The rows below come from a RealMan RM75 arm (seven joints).
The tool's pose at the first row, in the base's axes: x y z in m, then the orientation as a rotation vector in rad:
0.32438, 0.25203, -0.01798, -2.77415, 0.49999, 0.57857
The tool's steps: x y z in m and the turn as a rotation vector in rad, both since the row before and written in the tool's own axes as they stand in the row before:
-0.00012, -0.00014, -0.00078, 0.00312, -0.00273, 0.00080
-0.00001, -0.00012, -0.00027, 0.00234, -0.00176, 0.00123
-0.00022, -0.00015, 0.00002, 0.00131, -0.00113, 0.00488
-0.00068, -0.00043, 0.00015, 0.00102, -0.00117, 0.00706
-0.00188, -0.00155, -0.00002, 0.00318, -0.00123, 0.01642
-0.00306, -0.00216, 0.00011, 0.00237, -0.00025, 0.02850
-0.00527, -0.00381, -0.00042, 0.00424, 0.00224, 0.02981
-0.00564, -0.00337, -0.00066, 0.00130, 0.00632, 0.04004
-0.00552, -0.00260, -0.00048, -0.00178, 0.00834, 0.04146
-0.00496, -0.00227, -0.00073, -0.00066, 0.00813, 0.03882
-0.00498, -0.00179, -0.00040, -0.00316, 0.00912, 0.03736
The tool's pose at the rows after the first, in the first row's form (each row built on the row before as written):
0.32459, 0.25194, -0.01721, -2.76997, 0.50101, 0.58119
0.32472, 0.25196, -0.01694, -2.76690, 0.50273, 0.58290
0.32458, 0.25216, -0.01683, -2.76472, 0.50957, 0.58501
0.32411, 0.25279, -0.01659, -2.76256, 0.51943, 0.58778
0.32313, 0.25472, -0.01547, -2.75729, 0.54280, 0.59185
0.32139, 0.25761, -0.01384, -2.75150, 0.58327, 0.59764
0.31880, 0.26256, -0.01049, -2.74437, 0.62637, 0.59943
0.31594, 0.26727, -0.00685, -2.73949, 0.68442, 0.59930
0.31294, 0.27149, -0.00359, -2.73705, 0.74466, 0.59811
0.31047, 0.27528, -0.00045, -2.73297, 0.80133, 0.59580
0.30777, 0.27893, 0.00230, -2.73102, 0.85606, 0.59306

